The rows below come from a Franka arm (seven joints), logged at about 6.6 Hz.
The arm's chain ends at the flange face. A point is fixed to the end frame.
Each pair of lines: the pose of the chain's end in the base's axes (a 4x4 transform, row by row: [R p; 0 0 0 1], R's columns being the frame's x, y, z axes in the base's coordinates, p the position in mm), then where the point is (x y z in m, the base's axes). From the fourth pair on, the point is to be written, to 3 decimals.
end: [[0.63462, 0.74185, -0.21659, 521.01], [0.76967, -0.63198, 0.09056, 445.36], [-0.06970, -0.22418, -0.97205, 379.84], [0, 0, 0, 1]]
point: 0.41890 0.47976 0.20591
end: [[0.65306, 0.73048, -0.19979, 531.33], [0.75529, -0.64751, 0.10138, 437.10], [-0.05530, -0.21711, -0.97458, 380.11], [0, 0, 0, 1]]
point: 0.43267 0.47489 0.20490
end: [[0.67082, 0.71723, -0.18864, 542.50], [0.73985, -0.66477, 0.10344, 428.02], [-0.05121, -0.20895, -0.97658, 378.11], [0, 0, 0, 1]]
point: 0.44631 0.46762 0.20193
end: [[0.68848, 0.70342, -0.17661, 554.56], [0.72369, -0.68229, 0.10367, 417.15], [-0.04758, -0.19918, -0.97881, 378.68], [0, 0, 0, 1]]
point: 0.461 0.458 0.201
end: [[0.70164, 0.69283, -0.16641, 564.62], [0.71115, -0.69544, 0.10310, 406.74], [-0.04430, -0.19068, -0.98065, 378.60], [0, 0, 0, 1]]
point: 0.473 0.449 0.200
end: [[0.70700, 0.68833, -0.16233, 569.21], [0.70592, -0.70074, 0.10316, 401.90], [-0.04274, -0.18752, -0.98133, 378.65], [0, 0, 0, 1]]
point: 0.479 0.444 0.200
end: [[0.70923, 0.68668, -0.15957, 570.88], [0.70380, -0.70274, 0.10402, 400.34], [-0.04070, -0.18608, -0.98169, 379.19], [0, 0, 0, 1]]
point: 0.481 0.443 0.200
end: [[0.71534, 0.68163, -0.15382, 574.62], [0.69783, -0.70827, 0.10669, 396.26], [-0.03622, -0.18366, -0.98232, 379.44], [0, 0, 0, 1]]
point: 0.486 0.440 0.200
